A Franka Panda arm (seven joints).
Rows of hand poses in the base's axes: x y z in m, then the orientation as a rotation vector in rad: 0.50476, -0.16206, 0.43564, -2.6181, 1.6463, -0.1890; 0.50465, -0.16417, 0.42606, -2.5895, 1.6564, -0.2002; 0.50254, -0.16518, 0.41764, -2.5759, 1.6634, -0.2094; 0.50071, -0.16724, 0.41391, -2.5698, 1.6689, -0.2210; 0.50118, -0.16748, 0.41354, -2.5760, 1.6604, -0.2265; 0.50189, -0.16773, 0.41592, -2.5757, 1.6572, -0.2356; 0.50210, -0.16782, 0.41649, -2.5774, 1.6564, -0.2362; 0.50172, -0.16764, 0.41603, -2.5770, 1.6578, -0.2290; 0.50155, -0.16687, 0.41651, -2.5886, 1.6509, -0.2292; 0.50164, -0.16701, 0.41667, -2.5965, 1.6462, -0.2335; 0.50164, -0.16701, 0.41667, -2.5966, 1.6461, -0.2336
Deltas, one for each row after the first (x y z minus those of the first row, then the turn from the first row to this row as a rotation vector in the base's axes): -0.00011, -0.00211, -0.00958, 0.0119, -0.0166, -0.0145; -0.00222, -0.00312, -0.01800, 0.0151, -0.0258, -0.0228; -0.00405, -0.00518, -0.02173, 0.0125, -0.0330, -0.0280; -0.00358, -0.00542, -0.02210, 0.0093, -0.0354, -0.0213; -0.00287, -0.00567, -0.01972, 0.0071, -0.0411, -0.0197; -0.00266, -0.00576, -0.01915, 0.0060, -0.0408, -0.0187; -0.00304, -0.00558, -0.01961, 0.0086, -0.0369, -0.0195; -0.00321, -0.00481, -0.01913, 0.0031, -0.0335, -0.0121; -0.00312, -0.00495, -0.01897, -0.0023, -0.0332, -0.0071; -0.00312, -0.00495, -0.01897, -0.0024, -0.0332, -0.0070
